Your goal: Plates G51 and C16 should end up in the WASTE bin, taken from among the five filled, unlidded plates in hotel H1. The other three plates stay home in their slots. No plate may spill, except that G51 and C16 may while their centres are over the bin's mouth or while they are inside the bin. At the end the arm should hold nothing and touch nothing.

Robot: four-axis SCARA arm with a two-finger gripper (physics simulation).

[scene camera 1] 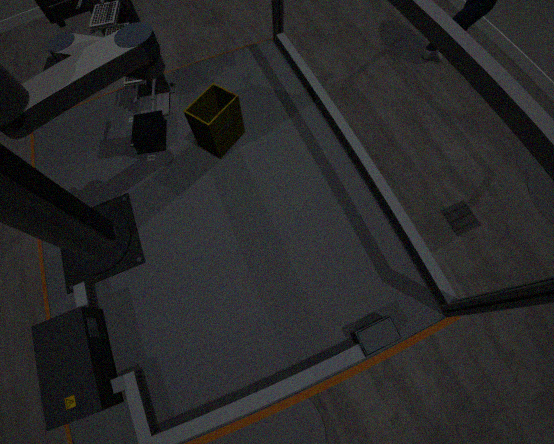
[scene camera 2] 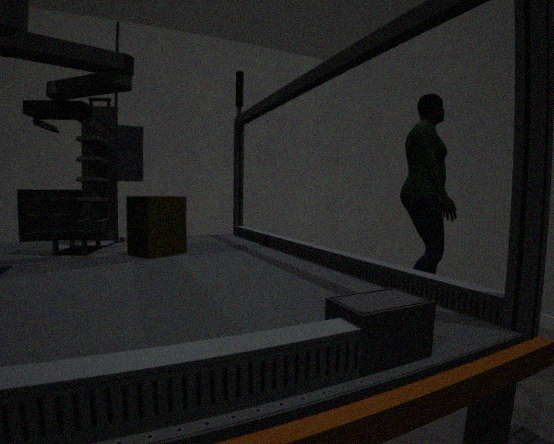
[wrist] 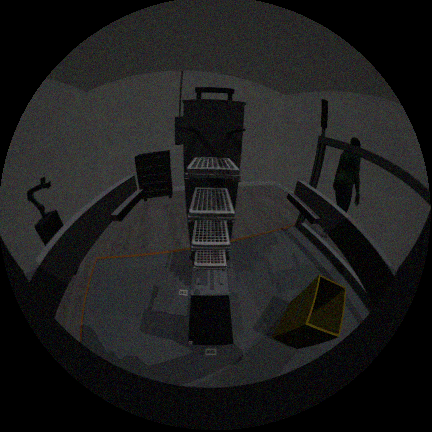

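Seen in the pictures: gripper, fingertip midpoint: (scene camera 2: 79,129) (wrist: 217,182); arm's base, link origin: (scene camera 1: 100,242).
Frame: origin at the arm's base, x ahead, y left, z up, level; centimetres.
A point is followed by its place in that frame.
Hotel H1 (wrist: 214,117) @[x 36.7, y 59.8, z 54.0 cm] (scene camera 2: 100,170) @[x 37.2, y 59.8, z 31.9 cm] is a tall dark rack, straight ahead in the wrist view. Four pale gridded plates show in it, one above another: a top plate (wrist: 213,164) @[x 34.2, y 51.0, z 44.2 cm], a second (wrist: 211,201) @[x 34.3, y 52.0, z 36.3 cm], a third (wrist: 211,233) @[x 34.3, y 51.1, z 28.5 cm] and a low fourth (wrist: 210,257) @[x 33.9, y 50.3, z 20.7 cm]. Their labels cannot be read. The yellow WASTE bin (scene camera 1: 222,132) @[x 57.1, y 16.2, z 12.9 cm] (scene camera 2: 167,227) @[x 59.6, y 18.0, z 10.9 cm] (wrist: 295,317) @[x 50.6, y 26.1, z 13.9 cm] stands on the floor, right of the hotel; its inside is too dark to show any plate. My gripper (wrist: 217,182) @[x 31.0, y 39.2, z 44.9 cm] is open and empty, its fingers wide apart, facing the hotel from a distance.
A black box (scene camera 1: 150,132) @[x 31.1, y 33.8, z 7.3 cm] (wrist: 211,320) @[x 30.5, y 36.6, z 7.3 cm] stands low before the hotel. A dark slatted unit (wrist: 154,174) stands left behind. A low barrier (scene camera 1: 350,145) @[x 100.5, y -3.6, z 5.5 cm] (scene camera 2: 320,255) @[x 100.4, y -12.6, z 4.1 cm] runs along the right edge. A grey box (scene camera 1: 378,336) @[x 74.7, y -66.9, z 8.8 cm] (scene camera 2: 397,327) @[x 74.5, y -70.5, z 6.5 cm] sits at the front corner. A person (scene camera 2: 425,160) (wrist: 347,175) stands beyond the barrier.
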